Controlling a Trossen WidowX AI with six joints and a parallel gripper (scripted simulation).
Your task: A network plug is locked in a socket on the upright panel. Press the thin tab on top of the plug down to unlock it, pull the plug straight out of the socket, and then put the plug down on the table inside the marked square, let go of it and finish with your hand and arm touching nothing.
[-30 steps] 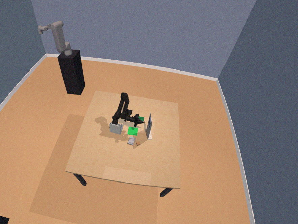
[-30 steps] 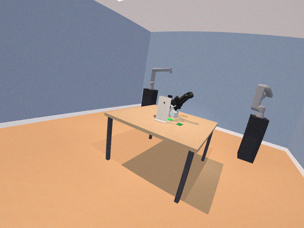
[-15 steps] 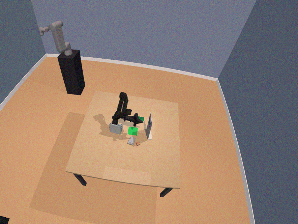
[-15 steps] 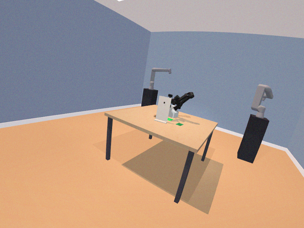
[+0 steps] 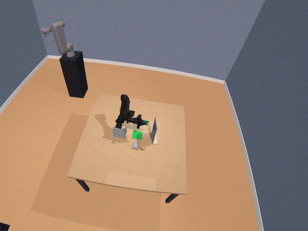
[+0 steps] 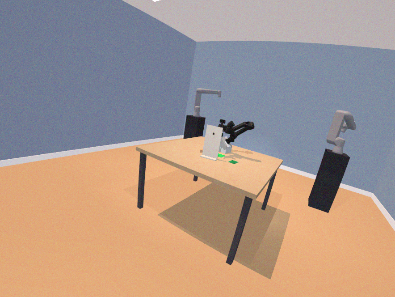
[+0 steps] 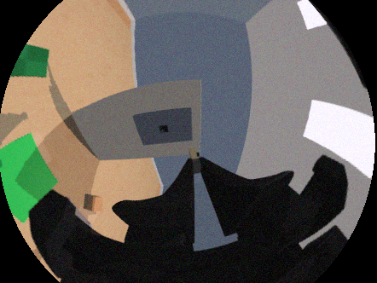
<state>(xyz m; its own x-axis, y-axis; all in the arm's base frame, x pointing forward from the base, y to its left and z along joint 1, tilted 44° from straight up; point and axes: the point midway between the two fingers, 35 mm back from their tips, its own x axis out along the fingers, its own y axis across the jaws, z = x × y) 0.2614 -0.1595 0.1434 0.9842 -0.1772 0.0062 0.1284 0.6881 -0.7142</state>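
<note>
My gripper tip is now 9 cm past the bright green square, 4 cm to the right of it and 31 cm above it. Round my gripper tip: grey box: 9 cm behind, 11 cm to the right, 30 cm below; socket panel: 11 cm ahead, 2 cm to the left, 15 cm below; tan network plug: right at my gripper tip.
</note>
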